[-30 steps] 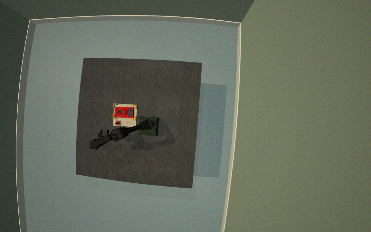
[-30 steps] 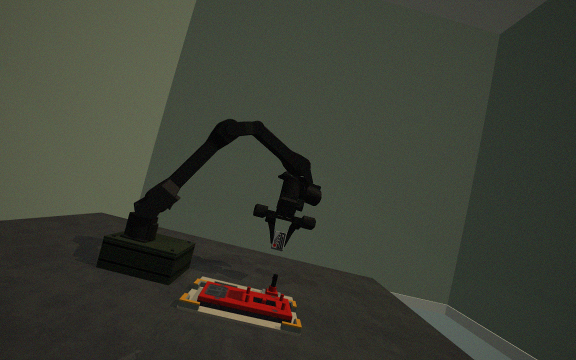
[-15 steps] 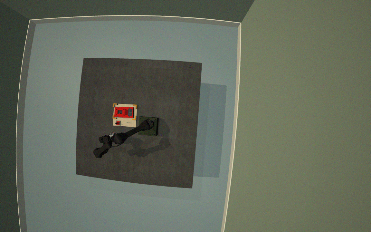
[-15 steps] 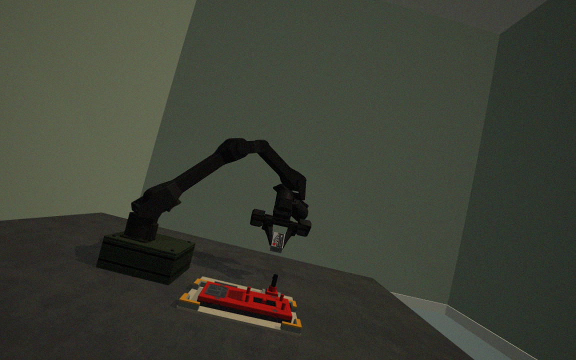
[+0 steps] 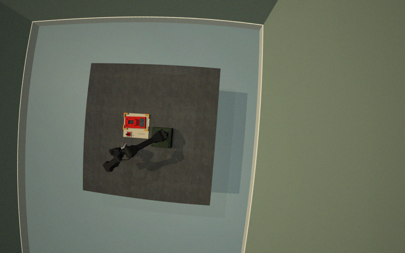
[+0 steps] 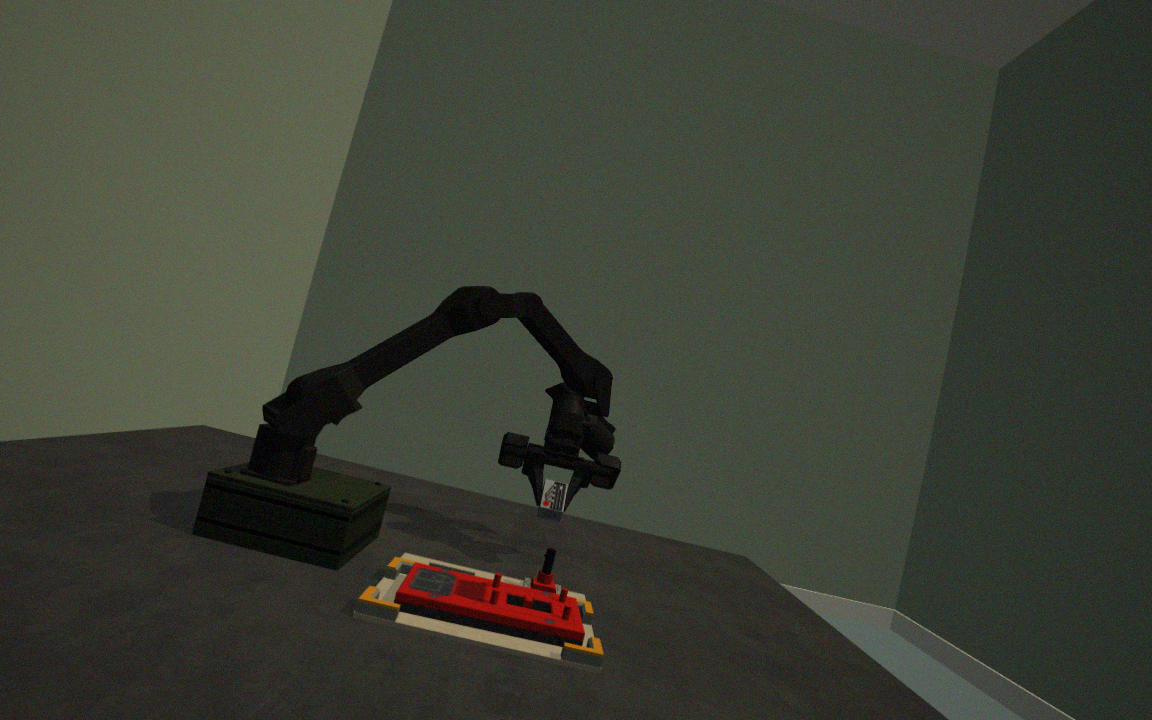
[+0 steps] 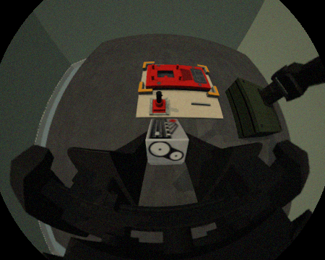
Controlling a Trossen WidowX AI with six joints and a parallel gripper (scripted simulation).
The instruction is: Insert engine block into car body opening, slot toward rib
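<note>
Right now my gripper tip is 10 mm short of the black post, 100 mm to the left of it and 60 mm above it. Also, from my gripper tip: beige base plate (40 mm behind, 200 mm to the right, 90 mm below); grey engine block (10 mm to the left, 10 mm above).
</note>
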